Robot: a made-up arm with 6 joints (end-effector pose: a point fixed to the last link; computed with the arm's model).
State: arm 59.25 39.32 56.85 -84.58 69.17 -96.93
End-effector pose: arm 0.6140 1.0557 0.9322 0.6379 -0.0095 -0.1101 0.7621
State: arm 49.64 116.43 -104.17 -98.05 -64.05 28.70
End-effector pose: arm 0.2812 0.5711 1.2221 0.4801 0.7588 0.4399 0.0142
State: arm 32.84 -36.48 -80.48 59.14 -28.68 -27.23
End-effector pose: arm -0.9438 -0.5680 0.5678 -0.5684 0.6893 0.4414 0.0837
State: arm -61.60 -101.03 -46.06 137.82 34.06 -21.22
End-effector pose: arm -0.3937 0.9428 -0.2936 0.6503 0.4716 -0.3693 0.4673
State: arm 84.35 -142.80 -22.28 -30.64 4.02 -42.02
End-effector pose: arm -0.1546 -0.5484 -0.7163 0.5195 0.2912 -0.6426 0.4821
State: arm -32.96 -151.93 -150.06 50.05 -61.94 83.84
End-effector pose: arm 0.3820 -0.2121 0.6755 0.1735 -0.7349 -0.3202 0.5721
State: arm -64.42 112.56 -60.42 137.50 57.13 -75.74
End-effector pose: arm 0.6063 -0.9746 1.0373 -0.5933 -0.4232 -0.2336 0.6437
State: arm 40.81 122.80 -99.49 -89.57 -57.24 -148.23
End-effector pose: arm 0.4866 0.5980 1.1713 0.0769 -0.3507 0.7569 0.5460
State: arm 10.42 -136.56 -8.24 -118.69 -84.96 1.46
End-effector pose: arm -0.8870 -0.0146 -0.4334 -0.1320 -0.4681 0.7596 0.4319
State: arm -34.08 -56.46 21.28 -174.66 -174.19 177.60
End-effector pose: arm -0.7078 0.6148 1.5613 -0.5748 0.4584 0.1256 0.6661
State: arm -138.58 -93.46 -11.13 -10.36 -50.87 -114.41
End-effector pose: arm 1.1614 0.8551 0.2884 -0.4323 0.4056 0.3639 0.7184
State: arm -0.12 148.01 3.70 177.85 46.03 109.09
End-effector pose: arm 0.7617 0.1119 -0.6281 -0.9786 0.0087 0.1368 0.1535
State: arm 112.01 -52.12 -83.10 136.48 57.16 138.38
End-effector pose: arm 0.2828 -1.0269 0.2640 0.2792 0.5889 -0.6564 0.3800
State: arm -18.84 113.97 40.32 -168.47 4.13 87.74
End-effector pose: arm 0.8773 -0.1717 -0.4494 -0.8432 0.1872 0.4821 0.1470
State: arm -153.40 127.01 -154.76 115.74 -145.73 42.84
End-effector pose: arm 0.0591 -0.0789 0.9808 0.0684 0.9356 0.0838 0.3361
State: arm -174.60 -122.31 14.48 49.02 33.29 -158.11
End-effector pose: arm 1.3905 0.0098 0.0592 -0.1946 -0.0103 -0.1715 0.9657
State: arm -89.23 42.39 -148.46 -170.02 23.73 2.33
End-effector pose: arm 0.0948 0.5741 0.7227 -0.5829 -0.2483 0.6917 0.3466
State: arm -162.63 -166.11 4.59 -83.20 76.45 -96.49
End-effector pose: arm 0.4545 0.1082 -0.7411 -0.2123 -0.1015 0.7391 0.6312
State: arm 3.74 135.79 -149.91 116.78 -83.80 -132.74
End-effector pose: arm 0.1307 0.0317 1.0837 -0.2733 0.0417 -0.5155 0.8111
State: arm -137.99 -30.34 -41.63 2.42 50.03 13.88
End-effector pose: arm 0.9690 0.7255 1.3723 0.7460 -0.0880 0.5853 0.3053
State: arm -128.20 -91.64 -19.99 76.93 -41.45 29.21
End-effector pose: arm 0.8807 1.0715 0.2418 -0.6658 -0.6563 0.3525 0.0411
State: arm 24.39 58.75 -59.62 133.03 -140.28 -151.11
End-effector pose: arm 0.3769 0.2226 1.7040 -0.3776 0.4431 0.0580 0.8110
